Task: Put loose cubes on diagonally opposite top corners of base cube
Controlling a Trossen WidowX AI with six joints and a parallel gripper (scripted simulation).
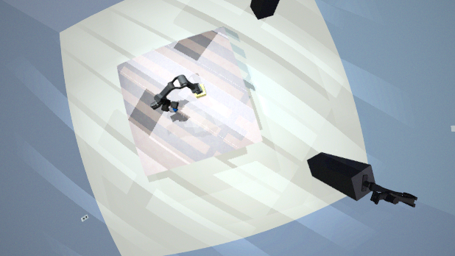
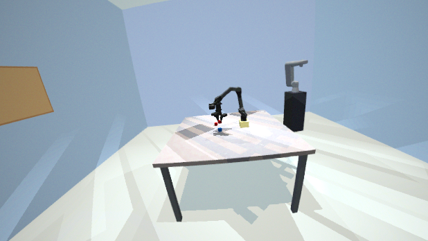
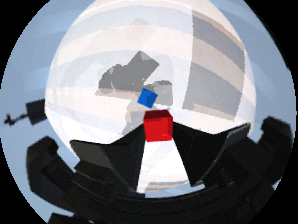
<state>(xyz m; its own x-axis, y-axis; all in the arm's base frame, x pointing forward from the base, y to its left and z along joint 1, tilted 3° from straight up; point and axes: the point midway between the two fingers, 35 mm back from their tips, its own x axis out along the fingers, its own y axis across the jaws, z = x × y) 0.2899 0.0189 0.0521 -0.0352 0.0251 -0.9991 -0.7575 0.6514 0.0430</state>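
Now: gripper tip 1 cm short of the blue base cube, 3 cm to the right of it and 8 cm above it. The rest, counted from my gripper tip: red cube (3 cm ahead, 18 cm to the right, 8 cm below).
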